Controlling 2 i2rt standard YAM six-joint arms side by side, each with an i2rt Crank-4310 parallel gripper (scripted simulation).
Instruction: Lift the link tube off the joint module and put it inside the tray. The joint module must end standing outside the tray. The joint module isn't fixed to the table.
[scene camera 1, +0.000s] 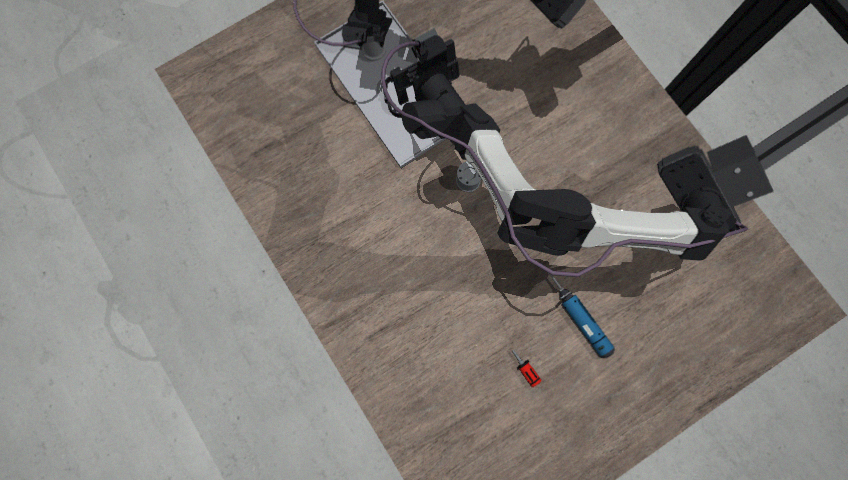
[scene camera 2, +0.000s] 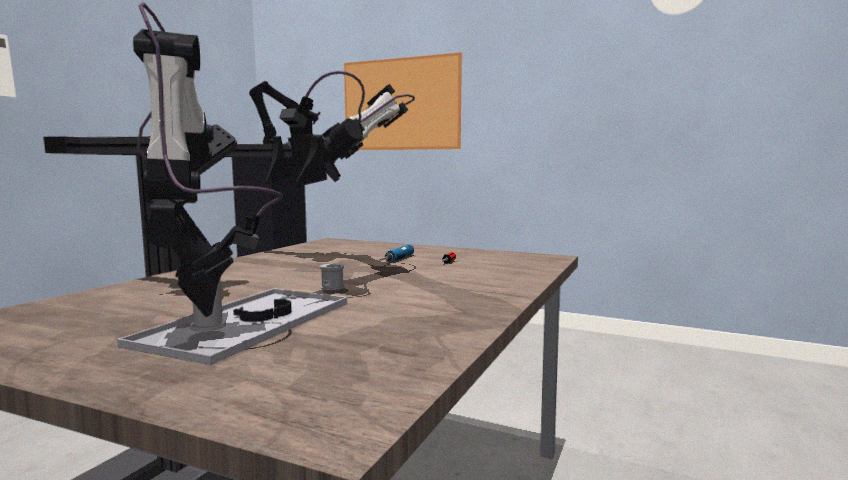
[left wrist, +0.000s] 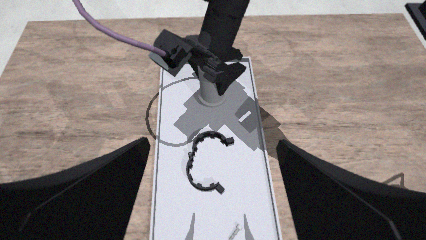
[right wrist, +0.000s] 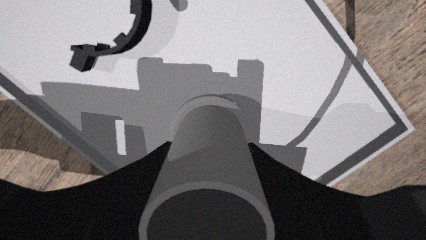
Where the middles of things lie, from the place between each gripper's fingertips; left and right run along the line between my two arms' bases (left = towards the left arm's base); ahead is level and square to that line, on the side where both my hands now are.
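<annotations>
Grey link tube (right wrist: 208, 177): 10 mm above my right hand (scene camera 2: 209, 311), 10 mm ahead of it. Tray (scene camera 2: 175, 339): 50 mm below my right hand, 100 mm to the left of it.
Tray: 29 cm below my left hand (scene camera 2: 281, 183), 12 cm to the right of it. Grey link tube: 22 cm below my left hand, 1 cm ahead of it and 22 cm to the right of it.
</annotations>
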